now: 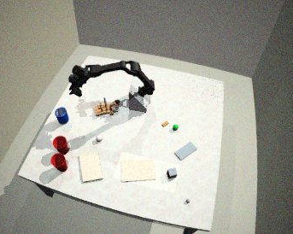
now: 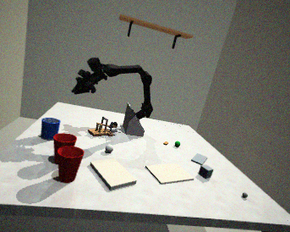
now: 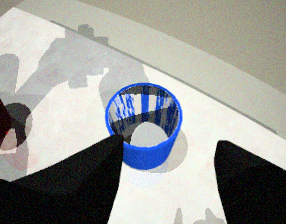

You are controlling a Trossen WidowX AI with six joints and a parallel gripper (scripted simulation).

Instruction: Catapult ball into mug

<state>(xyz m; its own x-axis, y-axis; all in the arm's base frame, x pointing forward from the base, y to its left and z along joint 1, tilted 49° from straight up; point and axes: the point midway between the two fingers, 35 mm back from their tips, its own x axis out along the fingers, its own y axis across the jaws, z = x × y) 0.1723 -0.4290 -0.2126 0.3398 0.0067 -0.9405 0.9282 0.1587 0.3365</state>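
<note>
The black ball is 130 mm behind my gripper tip, 300 mm to the left of it and 200 mm below it. Also, from my gripper tip: blue mug 50 mm ahead, 90 mm to the right, 230 mm below; then pale grey ball 180 mm ahead, 220 mm to the left, 240 mm below; then wooden catapult 90 mm behind, 240 mm to the left, 210 mm below.
</note>
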